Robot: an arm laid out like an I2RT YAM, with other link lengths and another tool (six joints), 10 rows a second.
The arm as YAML. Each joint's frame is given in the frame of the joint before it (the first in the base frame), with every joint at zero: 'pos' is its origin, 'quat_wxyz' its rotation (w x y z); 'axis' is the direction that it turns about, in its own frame. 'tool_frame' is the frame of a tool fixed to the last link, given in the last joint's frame.
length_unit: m
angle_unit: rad
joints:
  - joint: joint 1
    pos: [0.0, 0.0, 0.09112]
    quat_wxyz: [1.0, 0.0, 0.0, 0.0]
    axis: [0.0, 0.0, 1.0]
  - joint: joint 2
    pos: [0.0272, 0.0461, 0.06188]
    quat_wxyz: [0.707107, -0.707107, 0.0, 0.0]
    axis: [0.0, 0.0, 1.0]
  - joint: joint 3
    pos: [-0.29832, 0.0, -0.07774]
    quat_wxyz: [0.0, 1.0, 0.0, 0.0]
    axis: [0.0, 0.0, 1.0]
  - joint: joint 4
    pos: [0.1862, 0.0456, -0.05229]
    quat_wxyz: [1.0, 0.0, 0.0, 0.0]
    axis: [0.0, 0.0, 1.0]
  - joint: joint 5
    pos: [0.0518, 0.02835, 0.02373]
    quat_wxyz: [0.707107, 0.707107, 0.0, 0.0]
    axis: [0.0, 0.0, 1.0]
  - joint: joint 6
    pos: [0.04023, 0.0, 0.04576]
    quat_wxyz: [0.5, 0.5, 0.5, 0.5]
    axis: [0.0, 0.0, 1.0]
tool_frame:
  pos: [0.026, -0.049, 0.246]
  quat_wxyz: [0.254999, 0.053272, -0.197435, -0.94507]
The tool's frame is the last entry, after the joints.
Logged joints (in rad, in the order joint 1, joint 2, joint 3, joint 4, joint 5, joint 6), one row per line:
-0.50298 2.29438 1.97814 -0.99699 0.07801 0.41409
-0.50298 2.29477 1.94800 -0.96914 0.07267 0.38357
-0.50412 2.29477 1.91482 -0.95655 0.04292 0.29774
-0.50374 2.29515 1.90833 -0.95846 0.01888 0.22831
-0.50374 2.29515 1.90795 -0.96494 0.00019 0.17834
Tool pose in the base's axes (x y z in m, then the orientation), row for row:
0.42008 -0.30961 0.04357 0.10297 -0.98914 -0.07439 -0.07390
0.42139 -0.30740 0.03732 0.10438 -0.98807 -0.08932 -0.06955
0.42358 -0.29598 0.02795 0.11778 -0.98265 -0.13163 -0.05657
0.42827 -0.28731 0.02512 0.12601 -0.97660 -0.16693 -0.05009
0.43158 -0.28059 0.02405 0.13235 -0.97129 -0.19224 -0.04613
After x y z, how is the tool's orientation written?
As a quaternion, w x y z.
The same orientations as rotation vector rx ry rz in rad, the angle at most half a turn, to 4 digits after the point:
-2.9189 -0.2195 -0.2181
-2.9134 -0.2634 -0.2051
-2.8751 -0.3851 -0.1655
-2.8440 -0.4861 -0.1459
-2.8183 -0.5578 -0.1339

